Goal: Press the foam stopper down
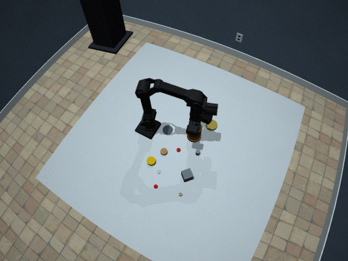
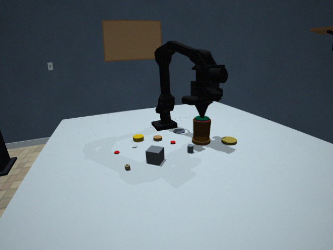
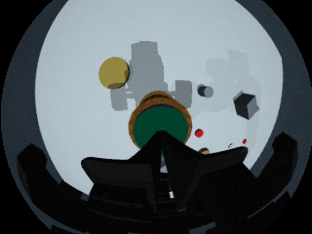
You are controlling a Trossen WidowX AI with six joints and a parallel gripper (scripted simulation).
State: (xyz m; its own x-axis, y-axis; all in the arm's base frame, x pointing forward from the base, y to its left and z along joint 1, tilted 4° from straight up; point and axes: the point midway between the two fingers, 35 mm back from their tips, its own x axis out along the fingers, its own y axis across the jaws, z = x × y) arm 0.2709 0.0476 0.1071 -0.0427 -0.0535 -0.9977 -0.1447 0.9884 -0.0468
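My gripper is now 50 mm above the green foam stopper. From my hand the other things lie so: small grey cylinder (130 mm below, 100 mm to the right, 60 mm ahead); then red button (140 mm below, 120 mm to the right, 50 mm behind); then olive disc (140 mm below, 100 mm to the left, 70 mm ahead).
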